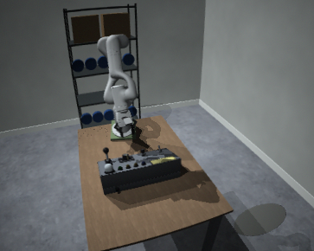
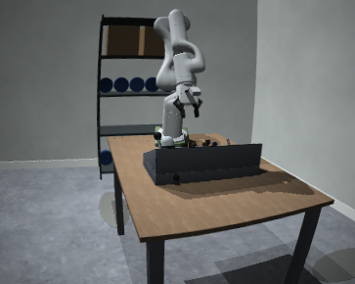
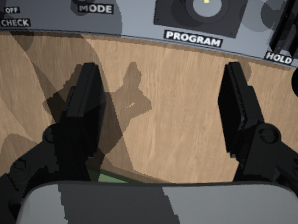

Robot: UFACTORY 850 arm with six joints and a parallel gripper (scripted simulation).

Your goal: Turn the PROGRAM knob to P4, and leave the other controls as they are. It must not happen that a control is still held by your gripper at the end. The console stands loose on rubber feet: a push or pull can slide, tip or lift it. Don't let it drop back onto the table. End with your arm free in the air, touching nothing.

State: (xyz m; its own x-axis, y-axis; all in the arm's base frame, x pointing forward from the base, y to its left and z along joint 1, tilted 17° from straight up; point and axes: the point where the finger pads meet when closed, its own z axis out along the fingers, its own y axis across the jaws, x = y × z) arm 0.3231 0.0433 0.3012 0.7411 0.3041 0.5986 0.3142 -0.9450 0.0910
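The dark console is 80 mm ahead of my hand, 40 mm to the left of it and 160 mm below it. The rest, counted from my hand: black ball-topped lever (50 mm ahead, 150 mm to the right, 130 mm below); then mode knob (30 mm ahead, 90 mm to the left, 140 mm below).
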